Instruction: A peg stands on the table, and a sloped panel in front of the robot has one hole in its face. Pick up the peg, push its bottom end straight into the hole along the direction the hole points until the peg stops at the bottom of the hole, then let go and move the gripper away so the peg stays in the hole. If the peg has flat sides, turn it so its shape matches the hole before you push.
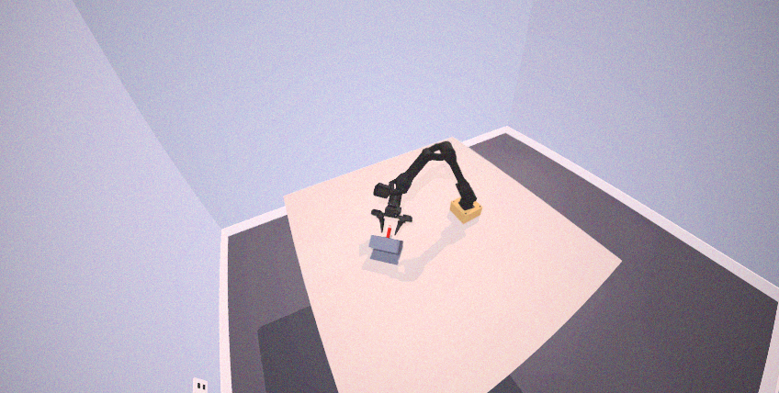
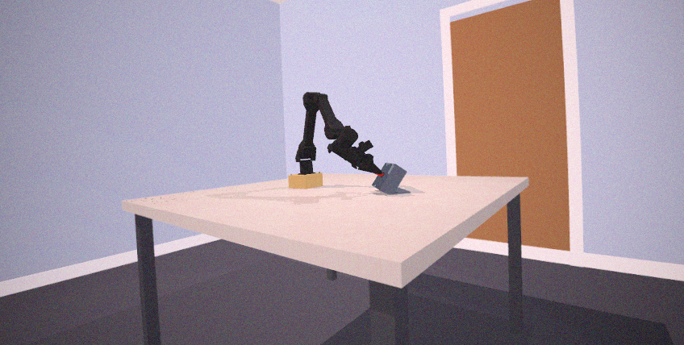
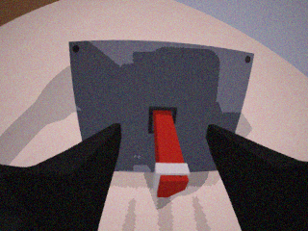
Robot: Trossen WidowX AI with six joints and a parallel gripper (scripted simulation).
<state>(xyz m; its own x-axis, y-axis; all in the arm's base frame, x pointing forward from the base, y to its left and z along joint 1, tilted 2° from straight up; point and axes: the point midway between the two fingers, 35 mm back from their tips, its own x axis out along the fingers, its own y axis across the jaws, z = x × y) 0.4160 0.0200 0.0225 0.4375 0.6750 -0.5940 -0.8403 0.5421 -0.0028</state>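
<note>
The red square peg lies 10 mm to the right of my gripper tip, 10 mm behind it and 10 mm above it. The rest, counted from my gripper tip: grey sloped panel (30 mm to the left, 20 mm below, 20 mm ahead).
</note>
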